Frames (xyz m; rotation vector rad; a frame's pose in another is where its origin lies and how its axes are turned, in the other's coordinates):
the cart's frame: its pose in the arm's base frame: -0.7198 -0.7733 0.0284 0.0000 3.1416 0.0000
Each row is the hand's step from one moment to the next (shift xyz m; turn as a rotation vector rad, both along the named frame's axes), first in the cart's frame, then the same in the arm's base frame.
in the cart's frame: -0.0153 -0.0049 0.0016 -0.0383 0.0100 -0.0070
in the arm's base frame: 0.0153 -0.0049 -0.0016 0.0383 0.0100 0.0070
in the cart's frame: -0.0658 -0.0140 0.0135 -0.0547 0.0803 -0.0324
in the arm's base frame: 0.0658 -0.0140 -0.0135 0.0547 0.0803 0.0324
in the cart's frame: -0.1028 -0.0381 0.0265 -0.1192 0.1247 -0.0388
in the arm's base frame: 0.1028 -0.0381 -0.0265 0.1192 0.1247 0.0388
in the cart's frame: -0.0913 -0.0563 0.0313 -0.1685 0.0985 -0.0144
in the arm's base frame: 0.0913 -0.0563 -0.0313 0.1685 0.0985 0.0144
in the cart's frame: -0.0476 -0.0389 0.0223 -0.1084 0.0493 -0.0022
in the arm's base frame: 0.0476 -0.0389 -0.0223 0.1084 0.0493 0.0022
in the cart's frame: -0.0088 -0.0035 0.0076 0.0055 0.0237 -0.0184
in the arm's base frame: 0.0088 -0.0035 -0.0076 -0.0055 0.0237 0.0184
